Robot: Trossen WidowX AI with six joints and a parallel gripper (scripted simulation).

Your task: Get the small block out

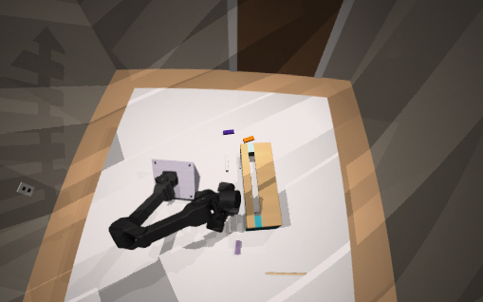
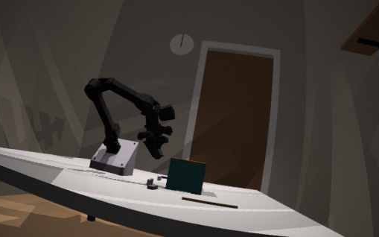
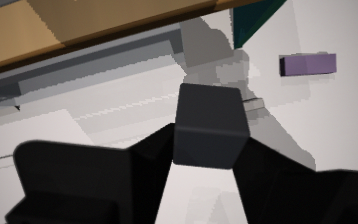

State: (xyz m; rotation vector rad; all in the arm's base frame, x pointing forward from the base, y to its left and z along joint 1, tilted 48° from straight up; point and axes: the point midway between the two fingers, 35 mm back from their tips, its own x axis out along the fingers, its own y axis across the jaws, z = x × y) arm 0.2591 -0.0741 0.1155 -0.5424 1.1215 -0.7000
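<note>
My gripper tip is 1 cm short of the dark grey block and 2 cm below it. Round my gripper tip: thin wooden stick (26 cm ahead, 25 cm to the right, 11 cm below); then box (9 cm ahead, 13 cm to the left, 6 cm below); then light purple block (4 cm ahead, 14 cm to the right, 11 cm below).
</note>
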